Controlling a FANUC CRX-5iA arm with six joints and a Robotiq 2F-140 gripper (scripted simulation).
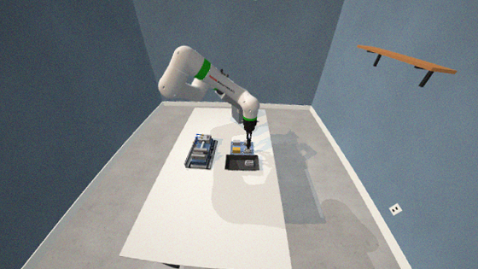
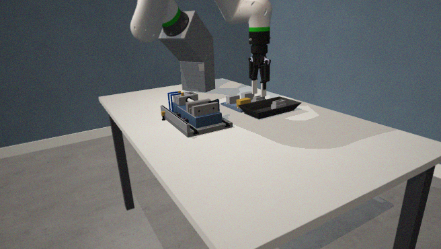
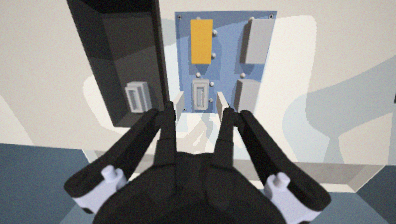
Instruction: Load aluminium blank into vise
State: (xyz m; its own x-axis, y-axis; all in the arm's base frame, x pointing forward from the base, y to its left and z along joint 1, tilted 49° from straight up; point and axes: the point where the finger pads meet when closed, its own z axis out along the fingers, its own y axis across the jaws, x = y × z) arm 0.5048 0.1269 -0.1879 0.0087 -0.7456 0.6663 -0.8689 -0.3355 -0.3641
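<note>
My gripper is now 9 cm to the left of the brass blank and 5 cm above it. The rest, counted from my hand: aluminium blank: 9 cm behind, 9 cm to the right, 5 cm below.
</note>
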